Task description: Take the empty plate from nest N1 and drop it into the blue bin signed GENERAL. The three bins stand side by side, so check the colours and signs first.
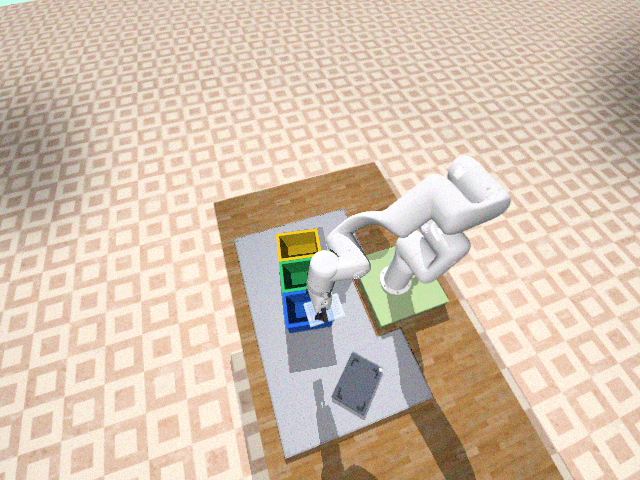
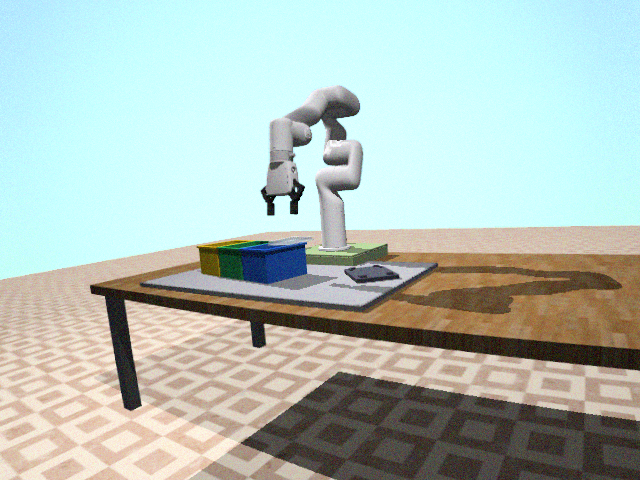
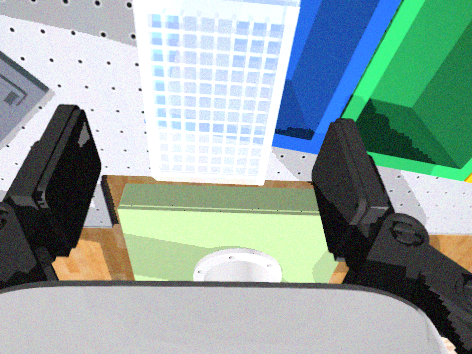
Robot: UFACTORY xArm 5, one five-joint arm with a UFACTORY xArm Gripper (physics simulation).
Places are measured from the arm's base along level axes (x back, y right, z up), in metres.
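Pixels of known places: gripper, fingertip midpoint: (image 1: 314,304) (image 2: 282,215) (image 3: 210,141); arm's base at its link origin: (image 1: 395,280) (image 2: 334,248) (image 3: 237,273).
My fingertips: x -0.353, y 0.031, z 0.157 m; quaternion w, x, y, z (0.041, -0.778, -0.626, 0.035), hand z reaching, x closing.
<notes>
Ahead of a thing's pixels: the offset from my fingertips to its top centre. Level surfaces: height alone.
The clear gridded plate {dx +0.033, dy -0.007, dz -0.077 m} (image 1: 336,306) (image 2: 294,241) (image 3: 212,90) is below my fingers at rim height, partly over the blue bin (image 1: 293,311) (image 2: 284,264) (image 3: 322,55) and partly sticking out past its side facing the robot base. I cannot tell whether it rests on the rim or is falling. My gripper (image 1: 321,315) (image 2: 282,208) (image 3: 210,141) is open and empty, with a gap between it and the plate. A dark grey nest {dx +0.014, dy -0.262, dz -0.173 m} (image 1: 356,385) (image 2: 371,272) (image 3: 17,107) is empty. The signs GENERAL and N1 cannot be read.
The green bin (image 1: 294,274) (image 2: 231,262) (image 3: 440,85) stands against the blue one, with the yellow bin (image 1: 298,244) (image 2: 209,260) beyond it. They stand on a grey perforated board {dz -0.191 m} (image 1: 268,356) (image 2: 330,297). The arm's light green base block (image 1: 413,307) (image 2: 361,254) (image 3: 165,232) is beside the board.
</notes>
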